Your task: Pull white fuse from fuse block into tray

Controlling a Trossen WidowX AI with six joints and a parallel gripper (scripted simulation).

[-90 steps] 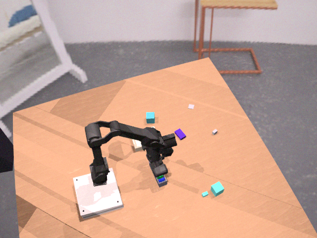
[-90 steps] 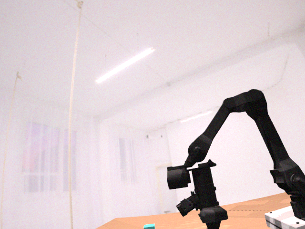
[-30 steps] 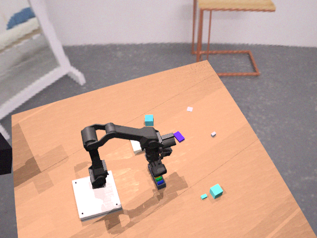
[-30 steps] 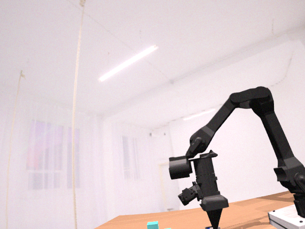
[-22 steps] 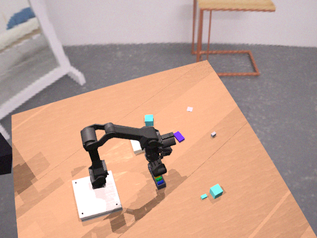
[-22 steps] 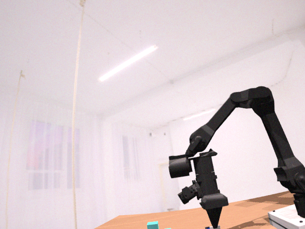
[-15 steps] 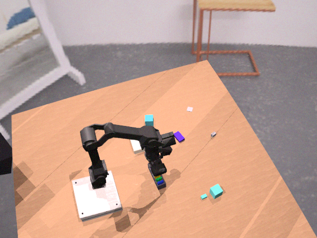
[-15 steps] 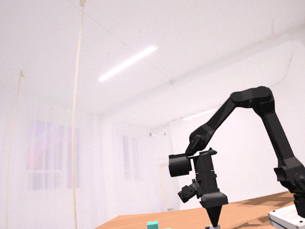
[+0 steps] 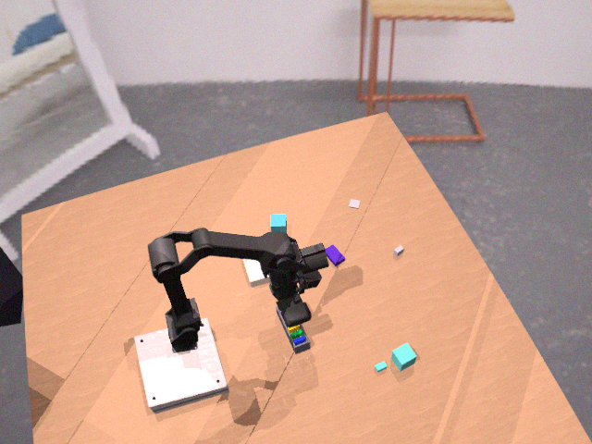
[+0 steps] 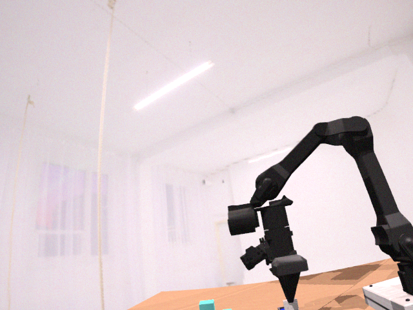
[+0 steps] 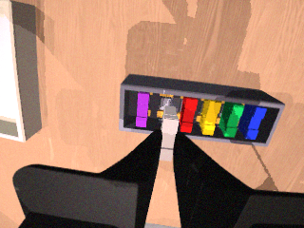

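The red fuse lies 5 cm below my gripper tip and 2 cm to the right of it. Round my gripper tip: purple fuse 5 cm below, 2 cm to the left; then white fuse 1 cm below; then yellow fuse 5 cm below, 4 cm to the right, 1 cm ahead.
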